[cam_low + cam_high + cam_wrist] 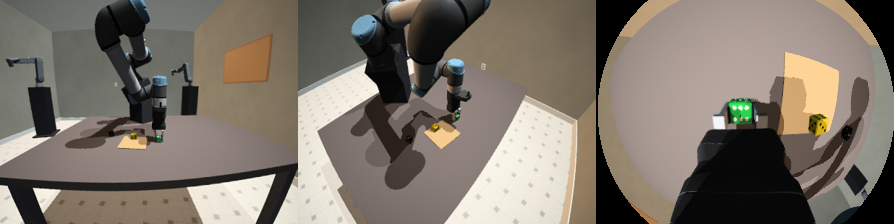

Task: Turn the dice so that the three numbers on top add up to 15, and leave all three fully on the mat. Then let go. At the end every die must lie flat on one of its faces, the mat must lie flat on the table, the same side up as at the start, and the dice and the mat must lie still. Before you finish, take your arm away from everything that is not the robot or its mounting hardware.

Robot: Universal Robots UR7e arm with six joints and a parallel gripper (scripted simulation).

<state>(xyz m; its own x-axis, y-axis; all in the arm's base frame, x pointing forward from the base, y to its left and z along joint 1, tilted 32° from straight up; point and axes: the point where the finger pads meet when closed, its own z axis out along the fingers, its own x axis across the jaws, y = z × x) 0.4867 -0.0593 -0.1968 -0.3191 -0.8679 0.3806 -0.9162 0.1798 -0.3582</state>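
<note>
The green die is right at my hand. Also, from my hand: black die 25 cm to the right, 16 cm behind; yellow die 12 cm to the right, 7 cm behind; tan mat 13 cm to the right, 3 cm behind, 2 cm below.
</note>
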